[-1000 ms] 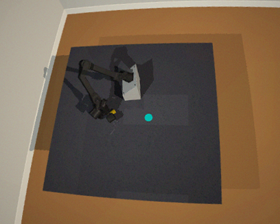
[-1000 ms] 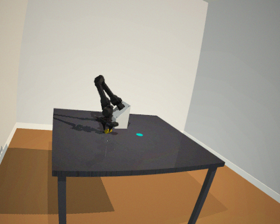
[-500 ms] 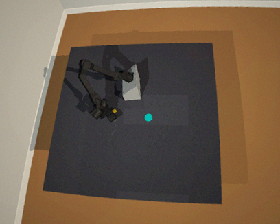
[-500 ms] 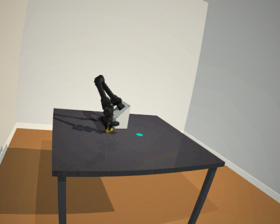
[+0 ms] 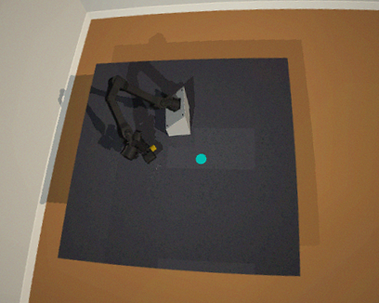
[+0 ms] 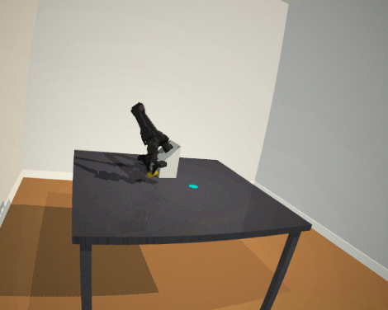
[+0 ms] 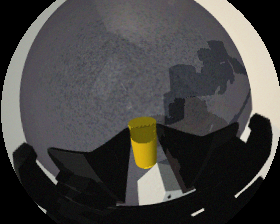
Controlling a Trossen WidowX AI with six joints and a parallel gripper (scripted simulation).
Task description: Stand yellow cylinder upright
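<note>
My gripper tip is 20 mm to the right of the yellow cylinder and 20 mm past it. Round my gripper tip: cyan circle: 300 mm to the left, 70 mm below, 10 mm ahead.
</note>
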